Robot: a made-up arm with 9 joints. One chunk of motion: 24 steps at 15 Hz.
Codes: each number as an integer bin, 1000 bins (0 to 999) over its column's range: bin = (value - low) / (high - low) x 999, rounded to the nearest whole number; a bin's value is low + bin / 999 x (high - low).
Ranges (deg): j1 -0.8..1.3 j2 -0.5..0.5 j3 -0.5..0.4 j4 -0.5..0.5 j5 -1.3..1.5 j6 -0.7..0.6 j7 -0.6..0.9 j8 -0.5..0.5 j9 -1..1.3
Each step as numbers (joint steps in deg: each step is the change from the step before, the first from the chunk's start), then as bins.
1 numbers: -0.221 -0.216 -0.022 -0.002 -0.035 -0.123 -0.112 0.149 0.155
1 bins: 275 284 531 498 451 443 325 648 502
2 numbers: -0.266 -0.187 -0.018 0.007 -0.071 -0.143 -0.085 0.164 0.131
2 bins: 254 313 535 506 438 428 343 663 491
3 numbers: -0.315 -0.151 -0.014 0.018 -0.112 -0.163 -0.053 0.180 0.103
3 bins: 231 349 539 517 424 413 364 679 479
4 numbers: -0.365 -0.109 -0.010 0.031 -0.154 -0.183 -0.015 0.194 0.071
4 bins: 207 391 544 530 409 397 390 693 465
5 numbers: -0.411 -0.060 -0.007 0.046 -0.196 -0.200 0.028 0.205 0.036
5 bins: 185 440 547 545 394 384 418 704 450
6 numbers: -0.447 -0.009 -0.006 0.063 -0.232 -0.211 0.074 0.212 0.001
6 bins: 168 491 548 562 381 376 449 711 435
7 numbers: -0.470 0.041 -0.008 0.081 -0.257 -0.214 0.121 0.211 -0.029
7 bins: 157 540 546 580 372 373 480 710 422
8 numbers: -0.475 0.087 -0.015 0.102 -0.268 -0.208 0.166 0.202 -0.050
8 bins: 155 586 538 601 368 378 510 701 413
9 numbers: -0.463 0.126 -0.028 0.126 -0.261 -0.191 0.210 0.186 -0.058
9 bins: 160 625 524 625 371 391 539 685 409
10 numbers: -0.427 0.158 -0.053 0.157 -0.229 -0.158 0.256 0.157 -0.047
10 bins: 177 657 496 656 382 417 570 656 414
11 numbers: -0.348 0.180 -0.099 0.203 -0.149 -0.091 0.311 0.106 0.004
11 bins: 215 679 445 702 411 468 607 605 436
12 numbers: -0.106 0.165 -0.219 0.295 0.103 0.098 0.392 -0.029 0.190
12 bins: 330 664 312 794 501 613 661 471 517
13 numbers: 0.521 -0.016 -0.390 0.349 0.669 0.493 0.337 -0.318 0.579
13 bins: 628 484 122 848 703 917 624 182 686
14 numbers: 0.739 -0.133 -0.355 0.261 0.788 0.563 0.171 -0.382 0.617
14 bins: 732 367 161 760 745 971 513 118 702
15 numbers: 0.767 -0.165 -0.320 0.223 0.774 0.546 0.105 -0.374 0.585
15 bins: 745 335 200 722 740 958 470 126 688
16 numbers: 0.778 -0.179 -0.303 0.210 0.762 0.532 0.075 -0.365 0.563
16 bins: 751 321 219 709 736 947 450 135 679
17 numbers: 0.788 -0.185 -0.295 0.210 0.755 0.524 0.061 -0.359 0.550
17 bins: 755 315 228 709 733 941 440 141 673
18 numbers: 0.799 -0.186 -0.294 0.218 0.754 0.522 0.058 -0.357 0.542
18 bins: 761 314 229 717 733 939 438 143 670
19 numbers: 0.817 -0.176 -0.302 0.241 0.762 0.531 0.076 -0.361 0.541
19 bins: 769 324 220 740 736 946 450 139 669
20 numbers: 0.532 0.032 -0.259 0.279 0.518 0.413 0.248 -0.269 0.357
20 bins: 634 531 268 778 649 855 565 231 589
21 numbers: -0.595 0.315 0.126 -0.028 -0.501 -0.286 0.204 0.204 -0.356
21 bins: 98 814 695 472 285 318 535 703 280
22 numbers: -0.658 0.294 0.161 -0.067 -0.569 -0.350 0.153 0.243 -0.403
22 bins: 68 793 734 433 261 269 501 742 259
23 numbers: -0.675 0.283 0.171 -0.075 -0.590 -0.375 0.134 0.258 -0.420
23 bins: 59 782 745 425 253 250 489 757 252
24 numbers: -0.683 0.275 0.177 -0.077 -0.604 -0.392 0.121 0.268 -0.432
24 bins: 56 774 751 423 248 237 480 767 247
